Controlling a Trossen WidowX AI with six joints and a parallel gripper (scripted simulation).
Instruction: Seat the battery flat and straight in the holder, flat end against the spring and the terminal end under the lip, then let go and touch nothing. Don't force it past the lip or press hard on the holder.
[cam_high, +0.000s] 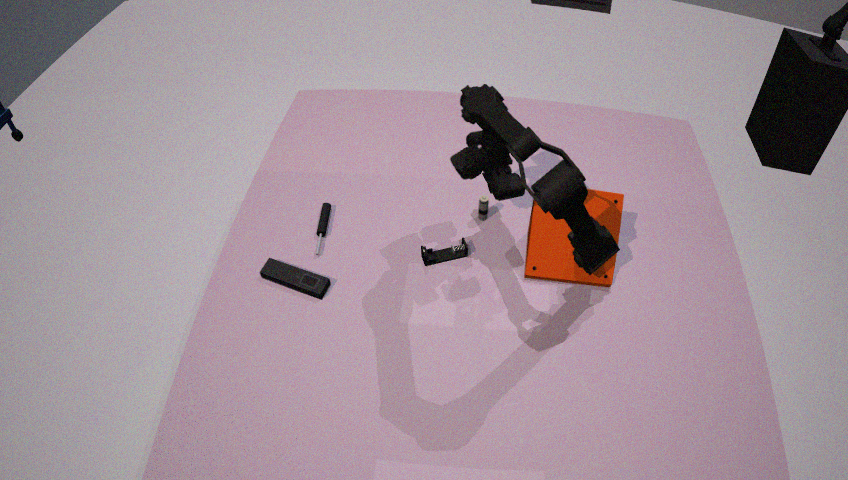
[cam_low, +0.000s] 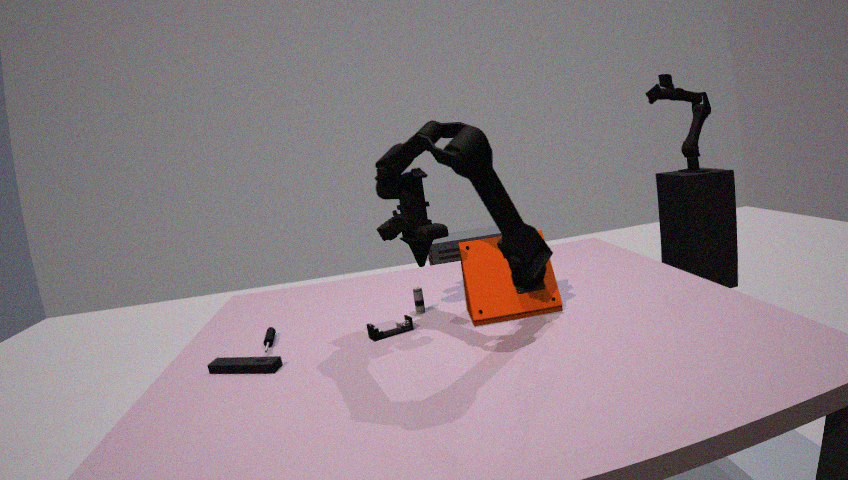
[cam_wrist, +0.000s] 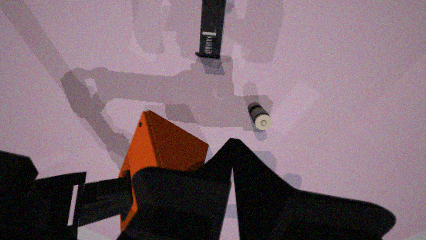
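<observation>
The battery is 20 mm ahead of my gripper tip, 40 mm to the right of it and 90 mm below it. Also, from my gripper tip: black screwdriver: 380 mm ahead, 70 mm to the left, 110 mm below.
</observation>
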